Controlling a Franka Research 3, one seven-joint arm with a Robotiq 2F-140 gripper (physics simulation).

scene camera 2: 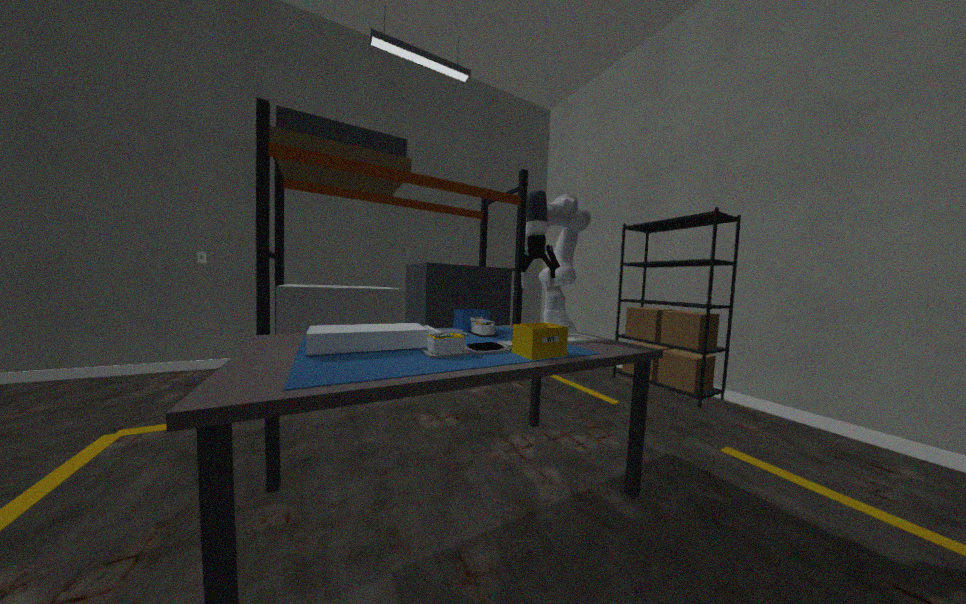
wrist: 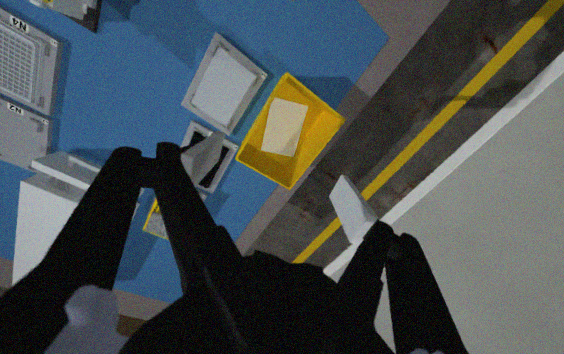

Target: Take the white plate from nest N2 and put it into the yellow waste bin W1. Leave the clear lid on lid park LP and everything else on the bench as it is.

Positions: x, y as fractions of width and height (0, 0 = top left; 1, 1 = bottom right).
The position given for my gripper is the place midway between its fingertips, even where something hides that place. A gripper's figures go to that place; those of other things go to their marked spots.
My gripper (wrist: 0.50, 0.47): 0.19 m from the lens. A white plate (wrist: 0.51, 0.34) is 0.44 m from the lens. A clear lid (wrist: 0.40, 0.23): 0.43 m from the lens.
